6 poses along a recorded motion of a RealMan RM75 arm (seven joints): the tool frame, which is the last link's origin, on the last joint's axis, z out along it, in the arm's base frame.
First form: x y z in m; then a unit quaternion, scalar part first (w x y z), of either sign.
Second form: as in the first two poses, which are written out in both.
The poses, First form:
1: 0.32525, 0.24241, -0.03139, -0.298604, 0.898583, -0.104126, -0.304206
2: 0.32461, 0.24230, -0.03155, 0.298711, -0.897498, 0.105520, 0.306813
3: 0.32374, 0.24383, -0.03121, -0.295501, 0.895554, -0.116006, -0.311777
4: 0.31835, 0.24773, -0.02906, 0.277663, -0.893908, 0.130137, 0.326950
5: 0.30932, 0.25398, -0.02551, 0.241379, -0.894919, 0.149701, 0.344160
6: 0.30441, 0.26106, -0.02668, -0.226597, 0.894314, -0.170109, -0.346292
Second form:
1: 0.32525, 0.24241, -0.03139, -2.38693, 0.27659, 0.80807
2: 0.32461, 0.24230, -0.03155, -2.38392, 0.28028, 0.81495
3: 0.32374, 0.24383, -0.03121, -2.38257, 0.30863, 0.82946
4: 0.31835, 0.24773, -0.02906, -2.39963, 0.34934, 0.87767
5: 0.30932, 0.25398, -0.02551, -2.44750, 0.40942, 0.94124
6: 0.30441, 0.26106, -0.02668, -2.46484, 0.46884, 0.95442
